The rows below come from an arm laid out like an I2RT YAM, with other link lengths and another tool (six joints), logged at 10 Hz.
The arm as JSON. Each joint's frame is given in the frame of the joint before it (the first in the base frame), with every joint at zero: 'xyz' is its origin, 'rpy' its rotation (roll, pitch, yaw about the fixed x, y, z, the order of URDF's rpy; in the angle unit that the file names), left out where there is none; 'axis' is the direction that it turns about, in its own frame. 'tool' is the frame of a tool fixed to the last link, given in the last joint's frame.
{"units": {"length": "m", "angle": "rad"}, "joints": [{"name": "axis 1", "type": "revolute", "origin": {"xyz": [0.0, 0.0, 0.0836]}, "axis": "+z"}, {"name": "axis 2", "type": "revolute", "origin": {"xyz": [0.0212, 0.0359, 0.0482], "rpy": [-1.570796, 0.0, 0.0]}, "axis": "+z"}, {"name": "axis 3", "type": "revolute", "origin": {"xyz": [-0.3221, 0.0, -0.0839], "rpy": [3.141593, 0.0, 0.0]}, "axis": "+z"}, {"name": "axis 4", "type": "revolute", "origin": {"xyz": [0.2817, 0.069, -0.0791]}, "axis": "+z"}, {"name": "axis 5", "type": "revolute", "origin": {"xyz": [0.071, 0.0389, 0.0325], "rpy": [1.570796, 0.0, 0.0]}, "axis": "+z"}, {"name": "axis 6", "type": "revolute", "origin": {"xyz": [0.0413, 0.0, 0.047], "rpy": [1.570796, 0.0, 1.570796]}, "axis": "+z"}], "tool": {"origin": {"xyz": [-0.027, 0.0, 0.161], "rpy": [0.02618, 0.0, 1.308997]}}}
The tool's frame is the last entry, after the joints.
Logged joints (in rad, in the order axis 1, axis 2, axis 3, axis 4, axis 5, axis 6), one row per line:
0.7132, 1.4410, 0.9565, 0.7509, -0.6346, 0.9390
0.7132, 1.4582, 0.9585, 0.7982, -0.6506, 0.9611
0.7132, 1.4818, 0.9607, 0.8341, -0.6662, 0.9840
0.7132, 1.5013, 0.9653, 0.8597, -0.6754, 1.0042
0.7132, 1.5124, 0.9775, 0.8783, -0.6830, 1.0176
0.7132, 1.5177, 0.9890, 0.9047, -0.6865, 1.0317
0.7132, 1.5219, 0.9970, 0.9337, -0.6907, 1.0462
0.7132, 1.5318, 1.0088, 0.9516, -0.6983, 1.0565
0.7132, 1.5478, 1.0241, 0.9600, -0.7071, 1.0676
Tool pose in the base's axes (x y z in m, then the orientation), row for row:
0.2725, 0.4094, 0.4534, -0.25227, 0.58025, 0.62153, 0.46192
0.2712, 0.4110, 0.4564, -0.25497, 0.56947, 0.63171, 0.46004
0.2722, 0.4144, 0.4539, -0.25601, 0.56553, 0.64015, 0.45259
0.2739, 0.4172, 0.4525, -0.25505, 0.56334, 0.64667, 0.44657
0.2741, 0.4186, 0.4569, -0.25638, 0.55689, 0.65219, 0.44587
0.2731, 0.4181, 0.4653, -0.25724, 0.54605, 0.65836, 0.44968
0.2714, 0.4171, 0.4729, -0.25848, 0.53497, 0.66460, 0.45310
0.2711, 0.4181, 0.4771, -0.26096, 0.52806, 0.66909, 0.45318
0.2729, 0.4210, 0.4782, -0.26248, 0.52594, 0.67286, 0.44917
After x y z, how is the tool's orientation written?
As a quaternion, x y z w.
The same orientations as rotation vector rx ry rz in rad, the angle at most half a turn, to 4 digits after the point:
-0.6204, 1.4271, 1.5286
-0.6276, 1.4017, 1.5549
-0.6323, 1.3967, 1.5810
-0.6316, 1.3950, 1.6014
-0.6351, 1.3795, 1.6156
-0.6361, 1.3503, 1.6281
-0.6382, 1.3209, 1.6410
-0.6443, 1.3038, 1.6520
-0.6492, 1.3009, 1.6643

